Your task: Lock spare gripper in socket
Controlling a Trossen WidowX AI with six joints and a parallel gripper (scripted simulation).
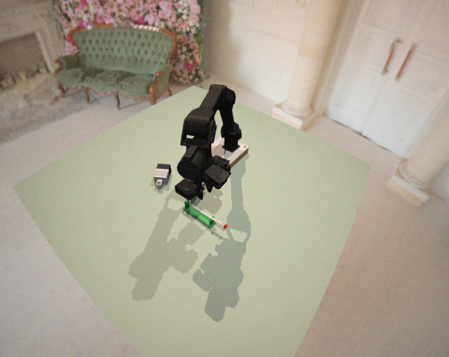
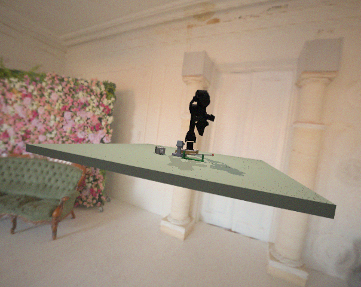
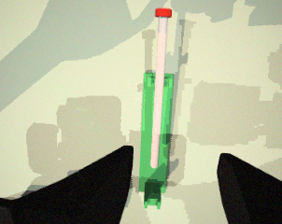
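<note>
The green rack is 30 mm to the right of my gripper tip and 130 mm below it. The rest, counted from my gripper tip: grey mount (90 mm behind, 160 mm to the right, 100 mm below); then spare gripper (20 mm behind, 280 mm to the right, 130 mm below).
</note>
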